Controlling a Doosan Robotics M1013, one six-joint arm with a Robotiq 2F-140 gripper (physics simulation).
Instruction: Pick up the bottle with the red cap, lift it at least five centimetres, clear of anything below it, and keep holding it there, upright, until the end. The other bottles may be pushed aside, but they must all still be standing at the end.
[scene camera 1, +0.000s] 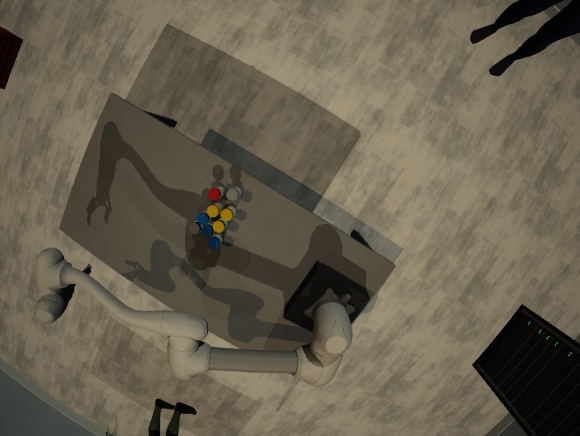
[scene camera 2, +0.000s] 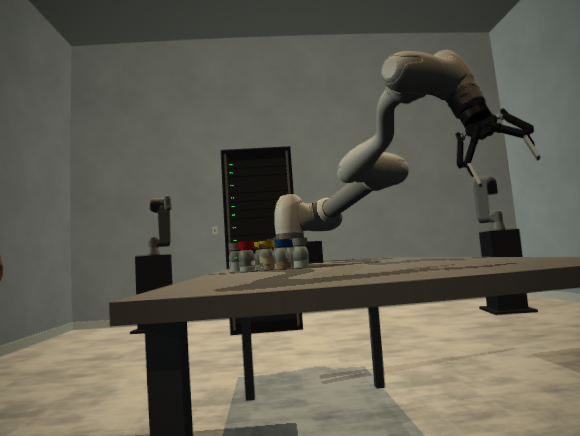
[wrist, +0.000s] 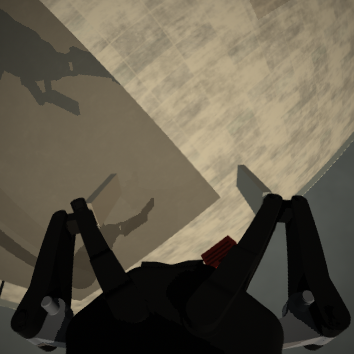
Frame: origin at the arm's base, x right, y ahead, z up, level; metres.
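Where they show: gripper, fingertip midpoint: (scene camera 2: 508, 171) (wrist: 176, 179); arm's base, link origin: (scene camera 1: 329, 310).
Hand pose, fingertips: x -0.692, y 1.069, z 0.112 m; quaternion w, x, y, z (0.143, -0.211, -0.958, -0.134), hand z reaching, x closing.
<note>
Each offset is from my fingertips to the top centre of the thing.
The red-capped bottle @[dx +0.763, dy -0.309, dz -0.114 m] (scene camera 1: 214, 194) (scene camera 2: 246, 259) stands upright on the table (scene camera 1: 145, 150) (scene camera 2: 350, 295), at one end of the bottle cluster. A grey-capped bottle @[dx +0.817, dy -0.375, dz -0.114 m] (scene camera 1: 233, 194) stands close beside it. Yellow-capped bottles @[dx +0.700, dy -0.353, dz -0.114 m] (scene camera 1: 212, 211), blue-capped bottles @[dx +0.584, dy -0.446, dz -0.114 m] (scene camera 1: 214, 242) and another grey-capped bottle @[dx +0.577, dy -0.334, dz -0.114 m] (scene camera 1: 194, 228) (scene camera 2: 300, 256) stand packed together next to them. My gripper (scene camera 2: 508, 170) (wrist: 176, 179) is open and empty, high above and far to the side of the bottles, tilted. The bottles do not show in the wrist view. In scene camera 1 the arm largely hides the gripper.
My arm's black base plate (scene camera 1: 302, 295) is at one end of the table. A black rack cabinet (scene camera 1: 530, 370) (scene camera 2: 258, 155) stands on the floor. Two other small arms on pedestals (scene camera 2: 153, 272) (scene camera 2: 501, 245) stand farther back. A red object (wrist: 219, 251) shows beyond the table corner.
</note>
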